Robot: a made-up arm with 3 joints. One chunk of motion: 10 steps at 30 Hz.
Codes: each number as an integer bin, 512 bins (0 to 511) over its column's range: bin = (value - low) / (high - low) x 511, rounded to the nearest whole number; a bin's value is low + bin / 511 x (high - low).
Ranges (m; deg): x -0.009..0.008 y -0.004..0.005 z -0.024..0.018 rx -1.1..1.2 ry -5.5..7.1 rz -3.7..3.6
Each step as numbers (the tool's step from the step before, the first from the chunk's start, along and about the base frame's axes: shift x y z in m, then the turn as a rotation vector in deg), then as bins.
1 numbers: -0.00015 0.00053 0.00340 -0.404 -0.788 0.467
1 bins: 266 257 333 155 191 292
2 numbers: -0.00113 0.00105 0.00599 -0.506 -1.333 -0.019
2 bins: 237 287 365 132 169 258
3 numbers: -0.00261 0.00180 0.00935 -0.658 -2.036 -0.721
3 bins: 192 329 406 98 140 209
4 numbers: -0.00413 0.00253 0.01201 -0.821 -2.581 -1.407
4 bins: 146 371 438 62 118 161
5 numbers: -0.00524 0.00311 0.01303 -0.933 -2.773 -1.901
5 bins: 113 404 451 37 111 126
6 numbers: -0.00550 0.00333 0.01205 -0.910 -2.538 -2.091
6 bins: 105 416 439 42 120 113
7 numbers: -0.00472 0.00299 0.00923 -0.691 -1.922 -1.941
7 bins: 129 397 404 91 145 123
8 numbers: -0.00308 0.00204 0.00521 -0.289 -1.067 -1.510
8 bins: 178 343 355 180 180 153
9 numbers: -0.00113 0.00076 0.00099 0.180 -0.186 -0.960
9 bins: 237 270 304 284 216 192
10 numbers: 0.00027 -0.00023 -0.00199 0.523 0.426 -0.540
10 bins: 279 214 268 361 240 221
